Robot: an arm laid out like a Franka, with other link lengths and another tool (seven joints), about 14 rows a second.
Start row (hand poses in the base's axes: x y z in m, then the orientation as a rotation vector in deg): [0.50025, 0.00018, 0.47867, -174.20, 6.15, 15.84]
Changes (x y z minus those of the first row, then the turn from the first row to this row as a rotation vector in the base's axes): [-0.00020, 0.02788, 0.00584, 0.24, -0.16, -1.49]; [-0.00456, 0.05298, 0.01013, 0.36, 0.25, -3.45]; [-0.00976, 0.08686, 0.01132, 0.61, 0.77, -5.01]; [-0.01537, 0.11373, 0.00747, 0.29, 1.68, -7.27]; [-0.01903, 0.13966, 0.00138, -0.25, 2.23, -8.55]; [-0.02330, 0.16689, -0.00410, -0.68, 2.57, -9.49]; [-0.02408, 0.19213, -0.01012, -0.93, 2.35, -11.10]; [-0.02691, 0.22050, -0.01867, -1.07, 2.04, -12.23]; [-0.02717, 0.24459, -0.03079, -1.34, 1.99, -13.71]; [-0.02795, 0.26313, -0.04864, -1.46, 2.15, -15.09]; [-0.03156, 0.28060, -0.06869, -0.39, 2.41, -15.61]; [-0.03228, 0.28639, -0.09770, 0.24, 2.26, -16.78]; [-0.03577, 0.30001, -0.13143, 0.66, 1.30, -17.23]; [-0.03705, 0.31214, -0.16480, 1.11, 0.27, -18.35]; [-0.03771, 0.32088, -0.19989, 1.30, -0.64, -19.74]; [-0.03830, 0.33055, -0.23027, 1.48, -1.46, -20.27]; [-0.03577, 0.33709, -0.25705, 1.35, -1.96, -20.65]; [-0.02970, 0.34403, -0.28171, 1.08, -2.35, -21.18]
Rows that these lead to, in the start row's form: [0.50005, 0.02806, 0.48451, -173.76, 8.35, 15.48]; [0.49569, 0.05316, 0.48880, -173.27, 11.32, 15.95]; [0.49049, 0.08704, 0.48999, -172.67, 13.65, 16.60]; [0.48488, 0.11391, 0.48614, -172.38, 17.17, 17.81]; [0.48122, 0.13984, 0.48005, -172.54, 19.25, 18.56]; [0.47695, 0.16707, 0.47457, -172.67, 20.79, 19.01]; [0.47617, 0.19231, 0.46855, -172.51, 23.25, 18.55]; [0.47334, 0.22068, 0.46000, -172.36, 24.96, 17.98]; [0.47308, 0.24477, 0.44788, -172.18, 27.24, 17.78]; [0.47230, 0.26331, 0.43003, -171.83, 29.34, 17.90]; [0.46869, 0.28078, 0.40998, -170.60, 29.82, 18.20]; [0.46797, 0.28657, 0.38097, -169.62, 31.35, 17.84]; [0.46448, 0.30019, 0.34724, -169.18, 31.81, 16.34]; [0.46320, 0.31232, 0.31387, -168.47, 33.24, 14.68]; [0.46254, 0.32106, 0.27878, -167.87, 35.13, 13.19]; [0.46195, 0.33073, 0.24840, -167.57, 35.78, 11.92]; [0.46448, 0.33727, 0.22162, -167.59, 36.34, 11.14]; [0.47055, 0.34421, 0.19696, -167.66, 37.17, 10.51]
